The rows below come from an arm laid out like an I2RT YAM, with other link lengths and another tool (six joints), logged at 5 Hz.
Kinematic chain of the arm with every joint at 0, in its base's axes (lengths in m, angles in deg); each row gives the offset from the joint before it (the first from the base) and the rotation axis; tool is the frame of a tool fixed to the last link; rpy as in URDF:
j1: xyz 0 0 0.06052 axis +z
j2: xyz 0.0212 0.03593 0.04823 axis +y
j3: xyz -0.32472 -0.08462 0 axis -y
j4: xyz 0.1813 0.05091 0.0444 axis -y
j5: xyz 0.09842 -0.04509 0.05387 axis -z
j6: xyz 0.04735 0 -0.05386 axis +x
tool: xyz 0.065 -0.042 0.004 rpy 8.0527 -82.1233 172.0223
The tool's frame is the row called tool.
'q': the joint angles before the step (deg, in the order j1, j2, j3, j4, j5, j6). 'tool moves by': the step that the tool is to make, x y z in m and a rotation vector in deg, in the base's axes. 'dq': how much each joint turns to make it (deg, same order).
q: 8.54 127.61 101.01 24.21 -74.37 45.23
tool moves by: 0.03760 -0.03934 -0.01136 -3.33 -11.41 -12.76
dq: -2.91 2.47 -0.01 2.10 10.10 -12.05
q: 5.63 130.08 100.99 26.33 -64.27 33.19
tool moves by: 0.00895 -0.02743 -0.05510 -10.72 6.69 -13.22
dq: -0.18 0.20 0.60 -19.04 14.93 -12.89
